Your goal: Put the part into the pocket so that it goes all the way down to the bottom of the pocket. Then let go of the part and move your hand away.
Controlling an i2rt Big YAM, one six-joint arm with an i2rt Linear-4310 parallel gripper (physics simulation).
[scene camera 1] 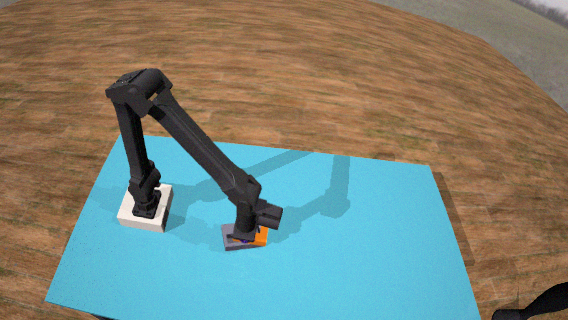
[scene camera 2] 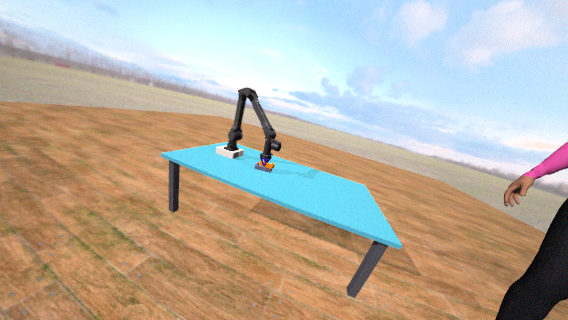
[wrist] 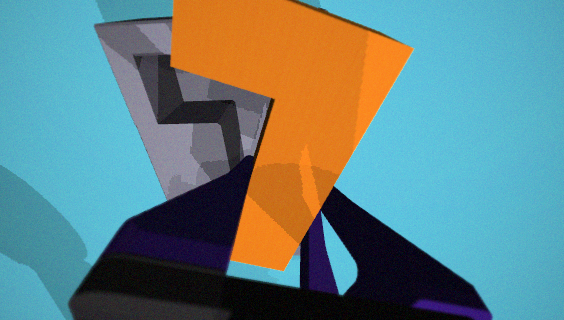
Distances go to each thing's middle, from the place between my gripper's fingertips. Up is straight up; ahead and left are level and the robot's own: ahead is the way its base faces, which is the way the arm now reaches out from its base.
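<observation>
The grey pocket block [wrist: 195,129] is 20 mm below my hand, 20 mm to the left of it and 10 mm behind it. As for the orange L-shaped part [wrist: 327,76], I find it 10 mm above my hand, 20 mm ahead of it and 10 mm to the left of it.
</observation>
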